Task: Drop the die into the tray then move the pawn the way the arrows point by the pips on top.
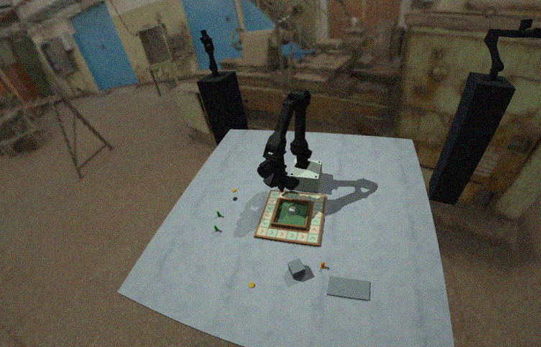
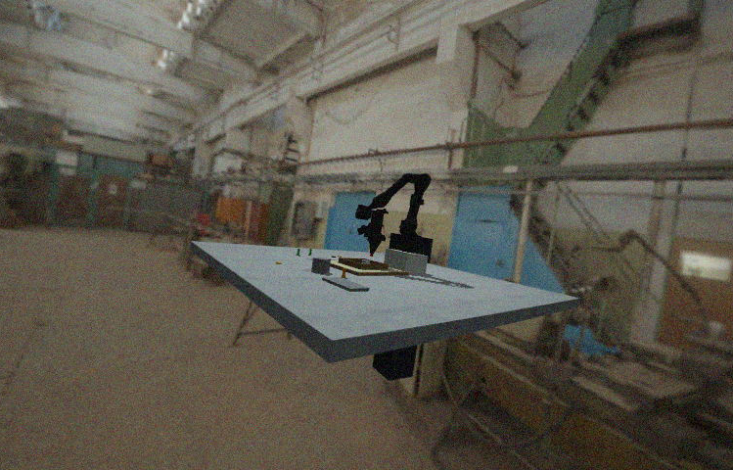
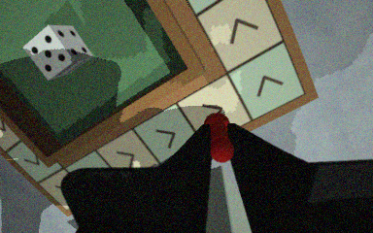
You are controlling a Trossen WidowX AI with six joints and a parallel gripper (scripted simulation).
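Now: the white die 8 cm ahead of my gripper tip, 9 cm to the left of it and 3 cm below it. Also, from my gripper tip: green dice tray (9 cm ahead, 9 cm to the left, 5 cm below); dark piece (9 cm ahead, 23 cm to the right, 6 cm below); red pawn (1 cm above).
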